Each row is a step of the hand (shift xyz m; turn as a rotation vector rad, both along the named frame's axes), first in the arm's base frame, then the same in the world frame.
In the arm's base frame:
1: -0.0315 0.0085 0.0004 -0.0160 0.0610 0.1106
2: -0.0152 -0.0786 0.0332 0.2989 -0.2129 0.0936
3: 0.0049 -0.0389 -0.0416 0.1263 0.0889 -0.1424
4: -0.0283 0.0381 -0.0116 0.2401 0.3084 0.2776
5: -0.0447 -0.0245 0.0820 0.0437 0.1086 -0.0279
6: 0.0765 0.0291 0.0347 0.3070 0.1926 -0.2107
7: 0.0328 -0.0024 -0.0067 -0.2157 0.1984 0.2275
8: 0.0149 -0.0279 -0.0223 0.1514 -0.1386 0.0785
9: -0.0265 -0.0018 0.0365 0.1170 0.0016 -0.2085
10: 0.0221 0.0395 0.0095 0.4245 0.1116 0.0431
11: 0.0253 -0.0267 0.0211 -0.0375 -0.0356 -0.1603
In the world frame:
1: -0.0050 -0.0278 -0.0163 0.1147 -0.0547 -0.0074
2: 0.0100 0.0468 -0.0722 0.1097 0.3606 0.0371
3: -0.0470 0.0314 -0.0083 -0.0850 0.0214 0.1909
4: -0.0089 -0.0472 0.0090 0.3885 -0.0574 0.2749
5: 0.0616 -0.0125 -0.0733 0.0085 -0.0490 0.1096
6: 0.0572 0.0316 0.0602 -0.0839 0.0699 0.4047
7: 0.0008 0.0242 0.0232 0.2100 -0.2911 -0.0938
8: -0.0240 0.0304 -0.0006 0.0779 0.2052 -0.0113
9: 0.0279 -0.0167 -0.0313 -0.1695 0.0781 0.1494
10: 0.0231 -0.0134 0.0377 0.1650 0.2109 0.3504
11: 0.0198 0.0369 -0.0068 -0.1684 -0.0008 0.0033

